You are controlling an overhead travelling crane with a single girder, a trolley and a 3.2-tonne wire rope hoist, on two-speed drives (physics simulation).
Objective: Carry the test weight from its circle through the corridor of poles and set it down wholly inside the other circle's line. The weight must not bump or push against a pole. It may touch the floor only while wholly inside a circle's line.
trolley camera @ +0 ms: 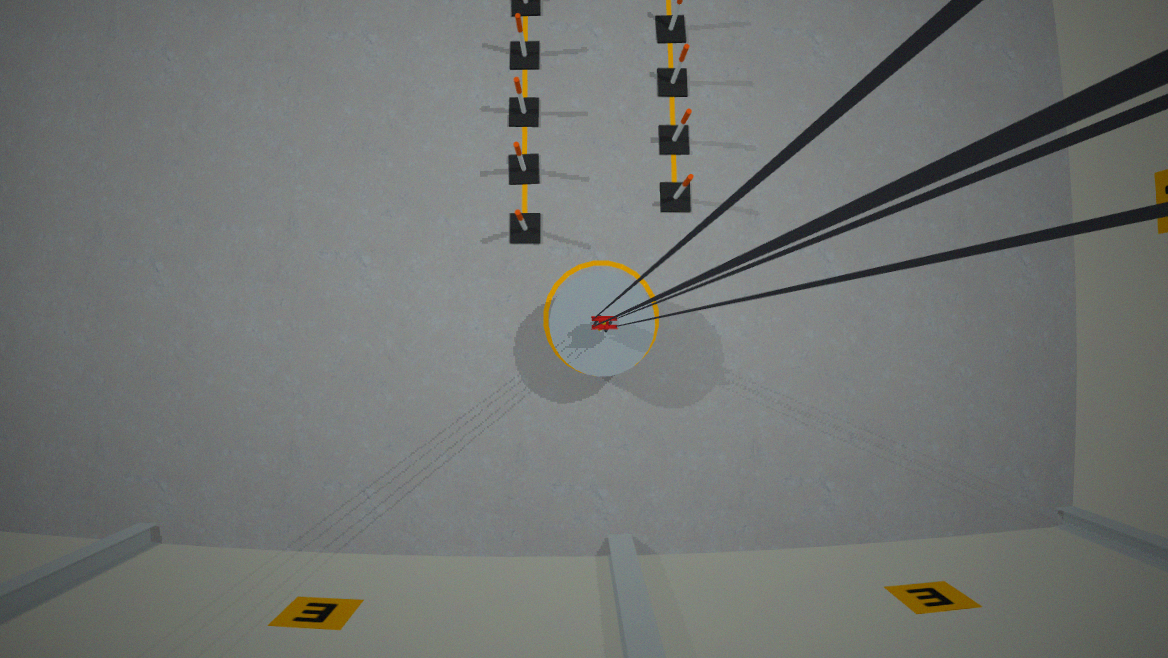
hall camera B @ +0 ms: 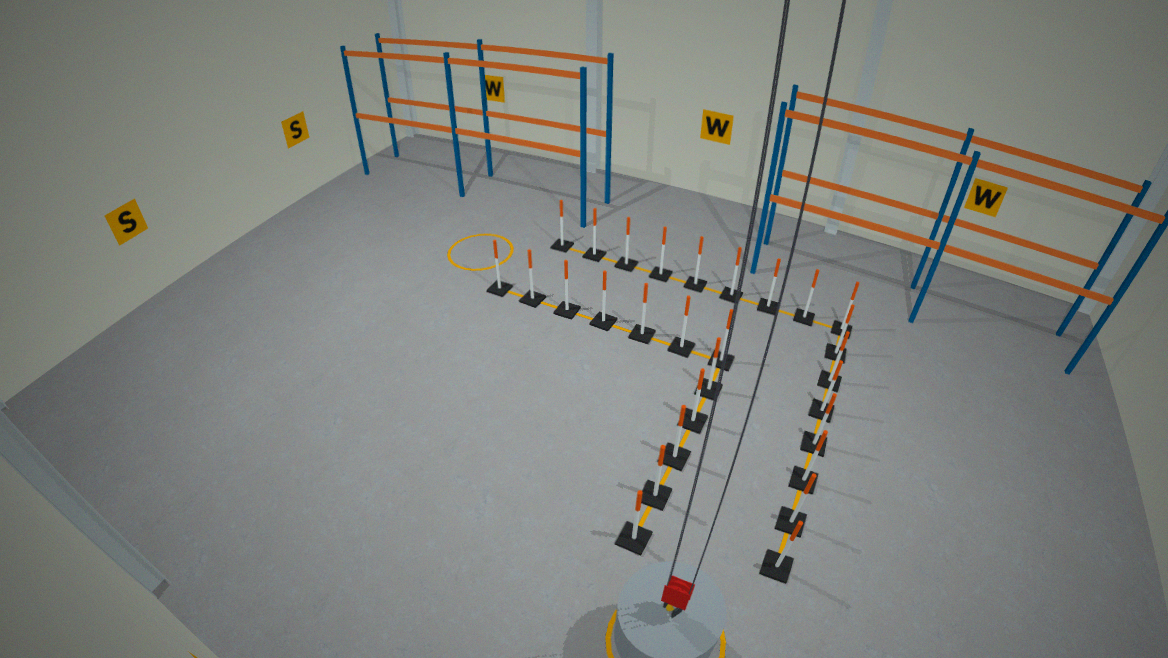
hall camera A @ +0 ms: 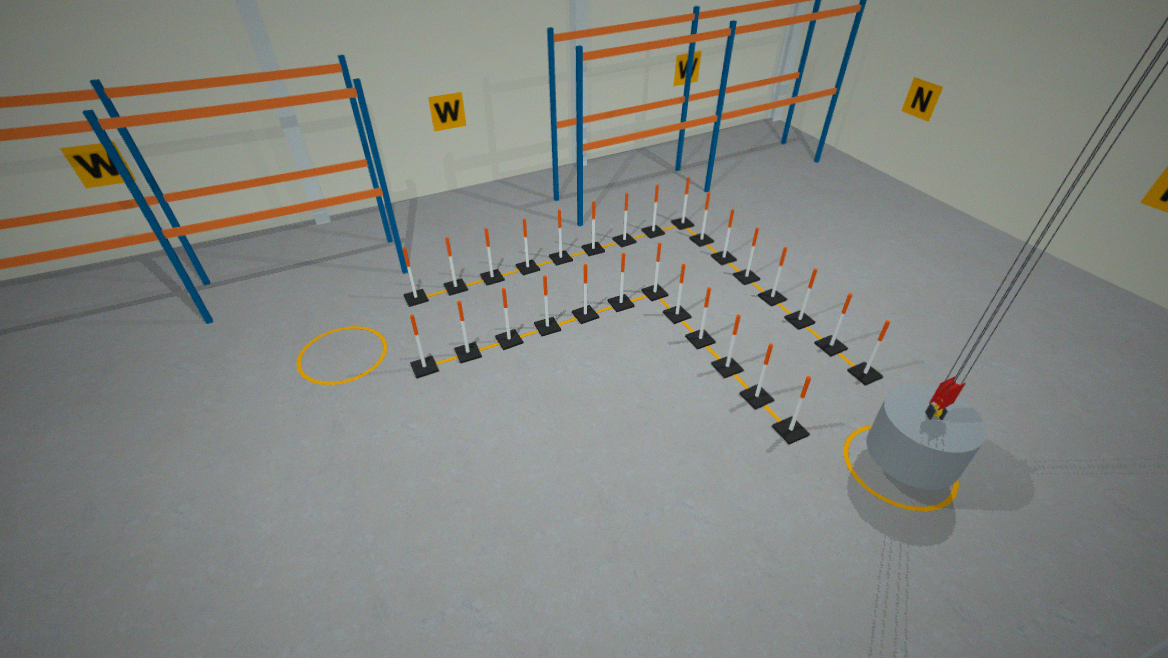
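Observation:
The grey cylindrical test weight (hall camera A: 921, 457) (hall camera B: 704, 603) (trolley camera: 576, 298) hangs level from the hook (hall camera A: 936, 410) (hall camera B: 672, 608) (trolley camera: 604, 323) under the red block, above the floor, its shadows set apart below it. The hook is shut on the weight. Beneath is the near yellow circle (hall camera A: 919, 508) (hall camera B: 609, 633) (trolley camera: 601, 263); in the trolley camera its line shows around the left, top and right of the weight, and the weight's lower edge covers part of it. The other circle (hall camera A: 330, 383) (hall camera B: 481, 235) lies beyond the corridor's far end.
The L-shaped corridor has two rows of white-and-orange poles on black bases. The near end poles, one at the left row (hall camera A: 790, 429) (hall camera B: 633, 537) (trolley camera: 524, 228) and one at the right row (hall camera A: 864, 373) (hall camera B: 776, 565) (trolley camera: 675, 196), stand close to the near circle. Blue-and-orange racks (hall camera A: 579, 134) (hall camera B: 583, 147) stand along the W wall.

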